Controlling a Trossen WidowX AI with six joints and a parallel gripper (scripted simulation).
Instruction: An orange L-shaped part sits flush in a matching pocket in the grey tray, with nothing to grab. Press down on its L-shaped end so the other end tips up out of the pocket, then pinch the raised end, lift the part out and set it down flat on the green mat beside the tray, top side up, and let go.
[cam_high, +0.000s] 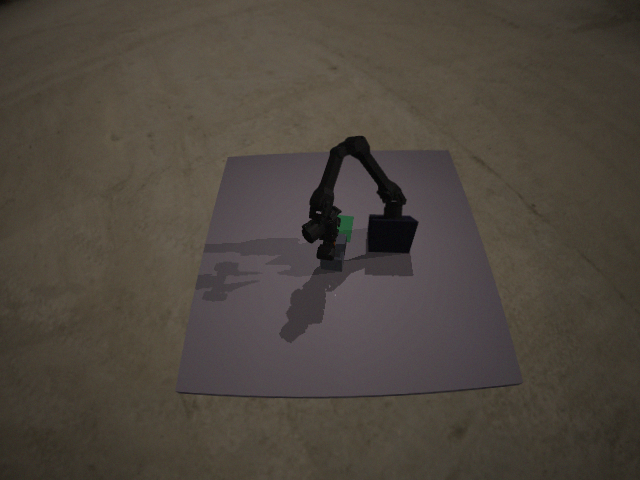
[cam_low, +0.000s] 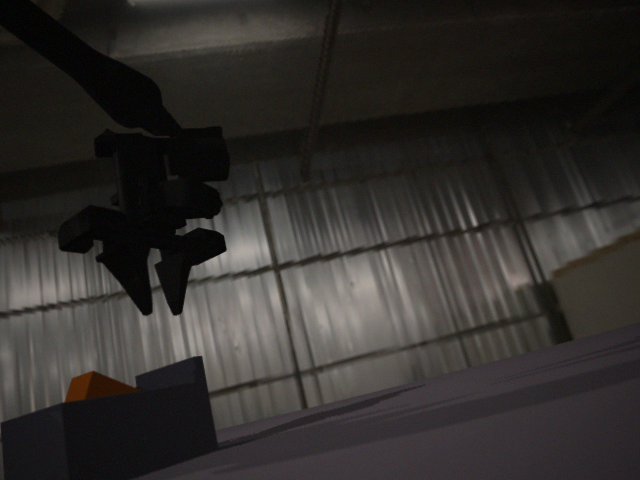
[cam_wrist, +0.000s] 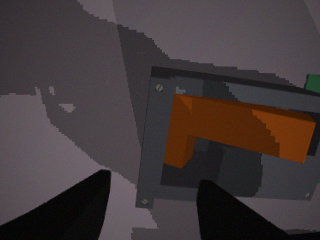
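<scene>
My gripper tip is 100 mm above the orange L-shaped part, 40 mm to the left of it and 20 mm past it. From my gripper tip the other things lie so: green mat 220 mm to the right, 160 mm below, 60 mm behind.
</scene>
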